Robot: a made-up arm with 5 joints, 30 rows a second.
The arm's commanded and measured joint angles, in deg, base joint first. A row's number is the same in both.
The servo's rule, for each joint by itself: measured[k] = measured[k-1] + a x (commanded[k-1-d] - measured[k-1]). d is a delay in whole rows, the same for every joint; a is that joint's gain. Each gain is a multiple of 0.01, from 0.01 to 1. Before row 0 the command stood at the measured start. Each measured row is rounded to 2 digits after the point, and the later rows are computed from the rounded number. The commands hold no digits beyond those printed.
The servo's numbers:
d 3
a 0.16 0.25 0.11 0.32 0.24
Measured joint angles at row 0: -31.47 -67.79 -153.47 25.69 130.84
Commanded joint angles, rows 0 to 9: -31.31 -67.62 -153.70 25.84 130.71; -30.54 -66.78 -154.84 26.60 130.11; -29.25 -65.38 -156.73 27.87 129.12; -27.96 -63.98 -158.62 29.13 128.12; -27.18 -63.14 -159.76 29.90 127.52; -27.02 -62.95 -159.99 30.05 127.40; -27.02 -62.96 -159.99 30.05 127.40; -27.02 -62.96 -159.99 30.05 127.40; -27.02 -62.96 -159.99 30.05 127.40; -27.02 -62.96 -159.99 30.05 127.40
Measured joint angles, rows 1 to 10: -31.47 -67.79 -153.47 25.69 130.84; -31.47 -67.79 -153.47 25.69 130.84; -31.47 -67.79 -153.47 25.69 130.84; -31.44 -67.75 -153.50 25.74 130.81; -31.30 -67.51 -153.65 26.02 130.64; -30.97 -66.98 -153.99 26.61 130.28; -30.49 -66.23 -154.50 27.42 129.76; -29.96 -65.46 -155.08 28.21 129.22; -29.49 -64.83 -155.62 28.80 128.78; -29.09 -64.36 -156.10 29.20 128.45
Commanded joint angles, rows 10 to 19: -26.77 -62.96 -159.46 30.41 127.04; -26.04 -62.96 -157.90 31.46 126.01; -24.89 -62.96 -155.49 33.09 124.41; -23.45 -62.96 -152.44 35.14 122.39; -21.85 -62.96 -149.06 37.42 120.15; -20.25 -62.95 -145.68 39.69 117.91; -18.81 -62.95 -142.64 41.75 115.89; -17.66 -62.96 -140.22 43.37 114.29; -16.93 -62.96 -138.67 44.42 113.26; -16.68 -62.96 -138.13 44.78 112.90
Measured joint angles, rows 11 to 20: -28.76 -64.01 -156.53 29.47 128.20; -28.48 -63.75 -156.91 29.66 128.01; -28.25 -63.55 -157.25 29.78 127.86; -28.01 -63.40 -157.49 29.98 127.66; -27.69 -63.29 -157.54 30.45 127.26; -27.24 -63.21 -157.31 31.29 126.58; -26.63 -63.15 -156.77 32.52 125.57; -25.87 -63.10 -155.92 34.09 124.27; -24.97 -63.06 -154.79 35.88 122.74; -23.98 -63.03 -153.45 37.76 121.10
